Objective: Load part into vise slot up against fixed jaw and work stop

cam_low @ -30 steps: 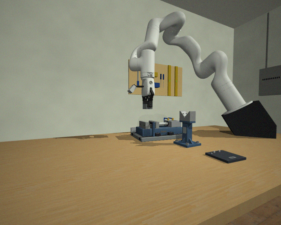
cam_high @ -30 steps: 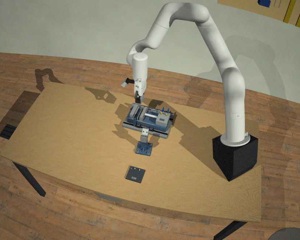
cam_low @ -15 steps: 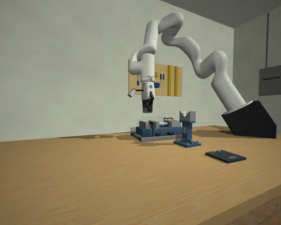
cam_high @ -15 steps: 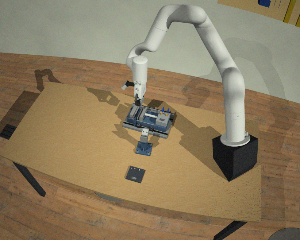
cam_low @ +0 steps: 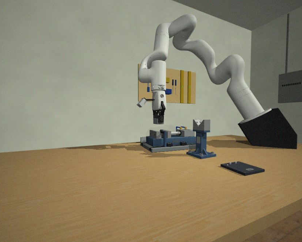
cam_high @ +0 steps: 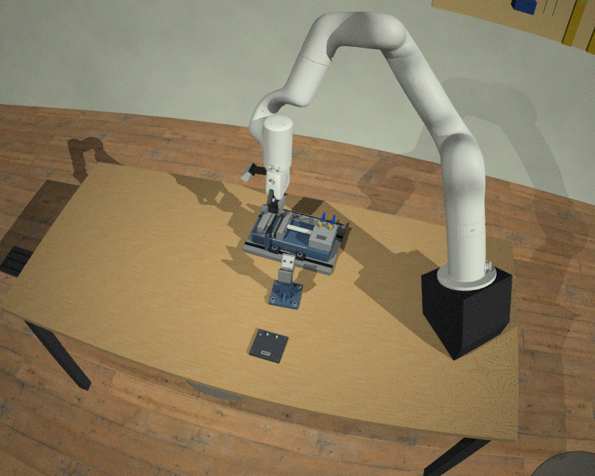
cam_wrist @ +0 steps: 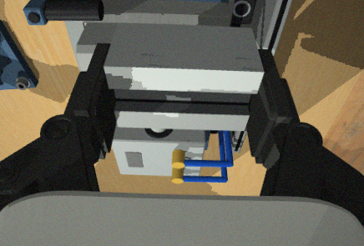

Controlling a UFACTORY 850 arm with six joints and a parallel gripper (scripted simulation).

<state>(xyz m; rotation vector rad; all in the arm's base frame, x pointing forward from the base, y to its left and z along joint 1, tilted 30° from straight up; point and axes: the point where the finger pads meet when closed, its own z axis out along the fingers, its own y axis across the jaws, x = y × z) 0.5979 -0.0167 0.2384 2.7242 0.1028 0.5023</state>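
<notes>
The grey fixed jaw lies 3 cm ahead of my hand, 2 cm to the left of it and 8 cm below it. Also, from my hand: white cylinder rod (9 cm behind, 2 cm to the left, 8 cm below); then black work stop rod (7 cm to the left, 7 cm below); then grey block (right at my hand).
</notes>
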